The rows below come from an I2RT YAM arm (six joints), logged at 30 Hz.
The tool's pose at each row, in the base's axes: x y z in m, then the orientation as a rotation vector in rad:
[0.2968 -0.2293 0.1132 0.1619 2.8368 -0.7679]
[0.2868 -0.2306 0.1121 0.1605 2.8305 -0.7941]
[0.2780 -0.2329 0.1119 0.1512 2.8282 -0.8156]
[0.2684 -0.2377 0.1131 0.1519 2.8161 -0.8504]
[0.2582 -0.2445 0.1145 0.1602 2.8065 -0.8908]
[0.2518 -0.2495 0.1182 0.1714 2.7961 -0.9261]
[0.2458 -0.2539 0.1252 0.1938 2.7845 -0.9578]
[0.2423 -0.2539 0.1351 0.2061 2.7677 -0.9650]
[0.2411 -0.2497 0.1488 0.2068 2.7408 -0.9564]
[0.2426 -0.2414 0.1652 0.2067 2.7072 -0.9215]
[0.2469 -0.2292 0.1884 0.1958 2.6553 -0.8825]
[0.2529 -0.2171 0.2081 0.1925 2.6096 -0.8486]
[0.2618 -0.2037 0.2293 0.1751 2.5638 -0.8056]
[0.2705 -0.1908 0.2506 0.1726 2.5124 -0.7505]
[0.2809 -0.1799 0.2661 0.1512 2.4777 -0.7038]
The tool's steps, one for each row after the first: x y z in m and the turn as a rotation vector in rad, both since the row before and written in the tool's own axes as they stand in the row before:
[0.0099 -0.0021 0.0000 0.0180 -0.0009 -0.0026]
[0.0085 -0.0032 0.0000 0.0139 0.0002 -0.0082]
[0.0089 -0.0061 0.0001 0.0247 -0.0034 -0.0010]
[0.0094 -0.0080 0.0010 0.0285 0.0024 0.0021]
[0.0052 -0.0072 -0.0010 0.0255 0.0018 0.0048]
[0.0041 -0.0086 -0.0037 0.0241 0.0032 0.0125]
[0.0012 -0.0065 -0.0081 0.0083 -0.0099 0.0119]
[-0.0018 -0.0052 -0.0133 -0.0013 -0.0259 0.0109]
[-0.0053 -0.0030 -0.0174 -0.0178 -0.0383 0.0174]
[-0.0105 -0.0028 -0.0242 -0.0191 -0.0586 0.0173]
[-0.0123 0.0001 -0.0205 -0.0162 -0.0496 0.0191]
[-0.0165 0.0016 -0.0208 -0.0249 -0.0552 0.0119]
[-0.0175 0.0018 -0.0196 -0.0306 -0.0584 0.0261]
[-0.0171 0.0044 -0.0125 -0.0316 -0.0457 0.0068]

